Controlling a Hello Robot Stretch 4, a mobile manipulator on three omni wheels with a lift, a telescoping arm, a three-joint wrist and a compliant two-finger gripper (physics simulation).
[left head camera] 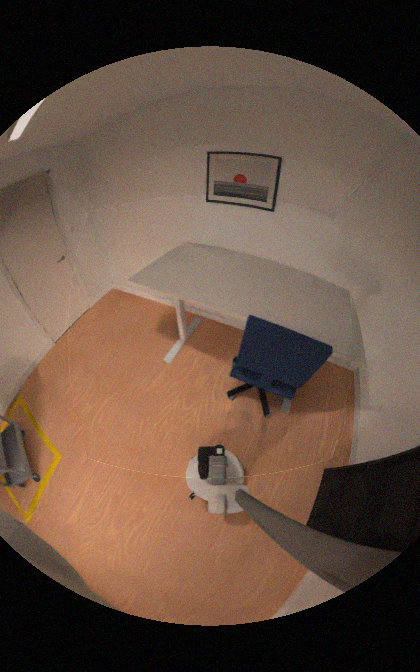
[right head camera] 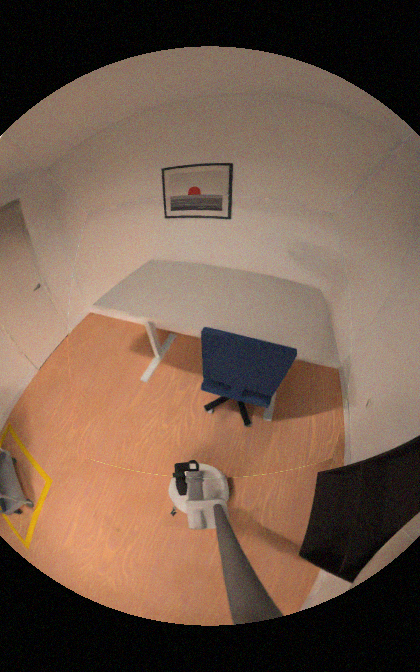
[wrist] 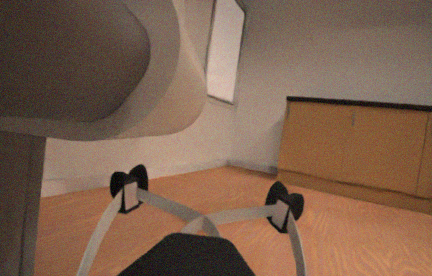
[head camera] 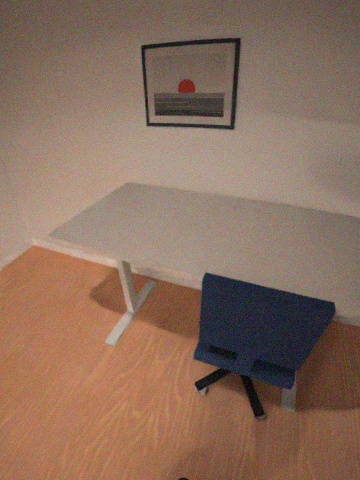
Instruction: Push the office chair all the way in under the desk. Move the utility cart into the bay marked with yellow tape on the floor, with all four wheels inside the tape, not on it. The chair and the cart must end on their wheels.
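Frame: origin at the robot's base, x ahead, y left, z up, level; millimetres.
Seen in the pictures: gripper, fingertip midpoint: (wrist: pixel 207 188).
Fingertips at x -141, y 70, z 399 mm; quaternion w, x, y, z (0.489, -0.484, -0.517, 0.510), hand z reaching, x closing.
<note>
A point is followed by its place in that frame.
The blue office chair (head camera: pixel 262 325) @(x 583, y -319, z 796 mm) (left head camera: pixel 282 352) (right head camera: pixel 245 362) stands upright at the front edge of the grey desk (head camera: pixel 200 225) @(x 1094, y -147, z 923 mm) (left head camera: pixel 235 275) (right head camera: pixel 220 290), its back outside the edge and some dark base legs showing in front; its seat is mostly hidden. The grey utility cart (left head camera: pixel 15 452) (right head camera: pixel 10 482) shows in part at the left edge of both side head views, inside the yellow tape (left head camera: pixel 47 440) (right head camera: pixel 37 465); not all its wheels show. My gripper (wrist: pixel 207 188) @(x -141, y 70, z 399 mm) is open and empty, its fingertips wide apart in the wrist view, away from chair and cart.
A dark panel (left head camera: pixel 370 500) (right head camera: pixel 365 510) stands at the right near my arm. A door (left head camera: pixel 35 255) is in the left wall. A framed picture (head camera: pixel 190 107) @(x 1581, y -140, z 1427 mm) hangs above the desk. The wrist view shows a wooden cabinet (wrist: pixel 350 145) @(x -2330, y 1209, z 466 mm) along a wall.
</note>
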